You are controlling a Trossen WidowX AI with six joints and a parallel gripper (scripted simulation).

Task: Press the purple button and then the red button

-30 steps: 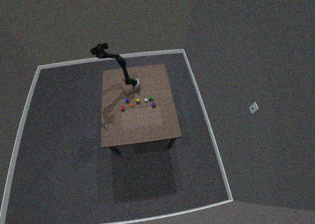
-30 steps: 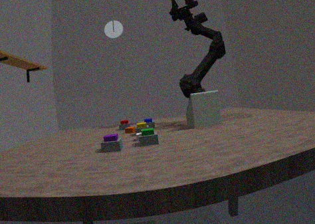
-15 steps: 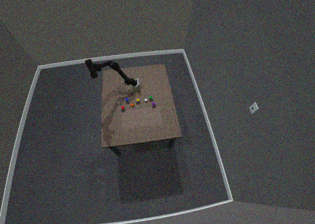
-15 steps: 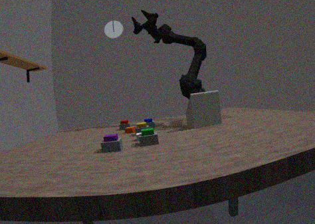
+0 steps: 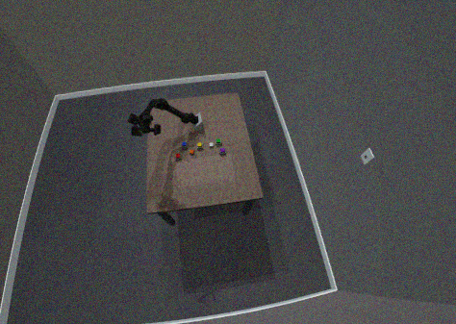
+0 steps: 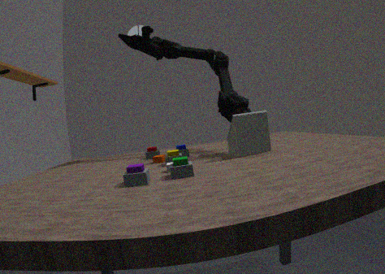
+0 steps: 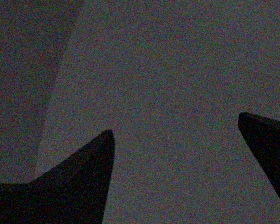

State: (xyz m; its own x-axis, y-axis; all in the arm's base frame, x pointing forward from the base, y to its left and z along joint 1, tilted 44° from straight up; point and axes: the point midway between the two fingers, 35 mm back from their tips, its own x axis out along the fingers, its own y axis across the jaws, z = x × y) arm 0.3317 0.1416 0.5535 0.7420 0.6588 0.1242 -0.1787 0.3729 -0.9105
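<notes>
My gripper tip is now 50 cm above the purple button, 47 cm to the right of it and 13 cm past it. The rest, counted from my gripper tip: orange block 53 cm below, 21 cm to the left, 15 cm behind; then blue button 50 cm below, 22 cm behind, 15 cm to the left; then red button 50 cm below, 11 cm behind, 10 cm to the left.
</notes>
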